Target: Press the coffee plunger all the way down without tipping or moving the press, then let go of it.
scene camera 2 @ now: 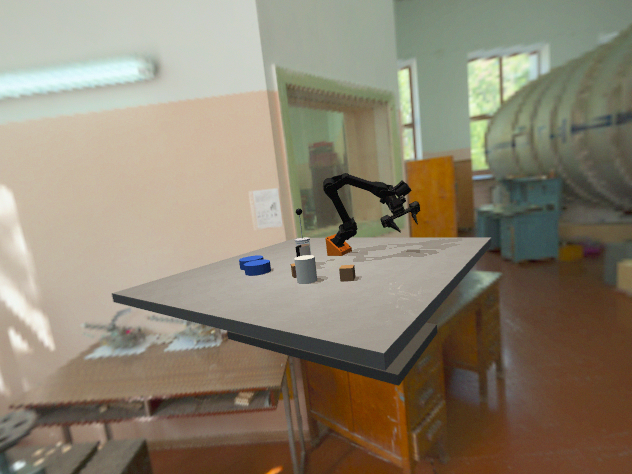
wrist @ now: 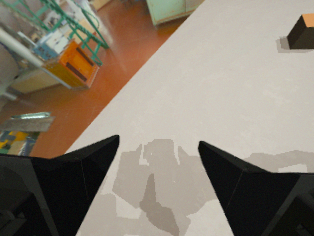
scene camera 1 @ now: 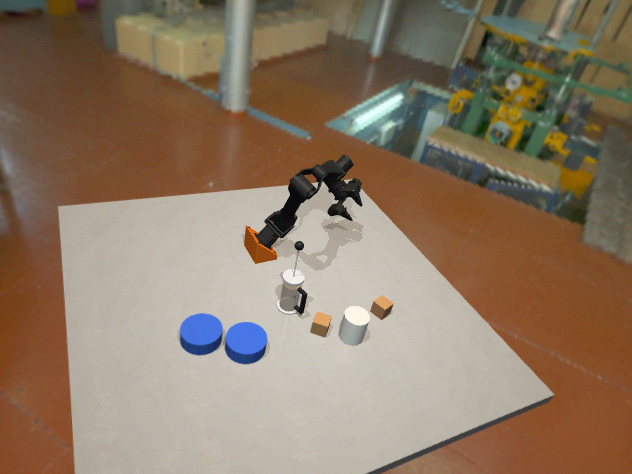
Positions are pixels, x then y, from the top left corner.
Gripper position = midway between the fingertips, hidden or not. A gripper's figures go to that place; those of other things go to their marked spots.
Labels:
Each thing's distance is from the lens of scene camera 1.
my gripper point(scene camera 1: 356, 213): 1.82 m
coffee press point(scene camera 1: 293, 279): 1.44 m

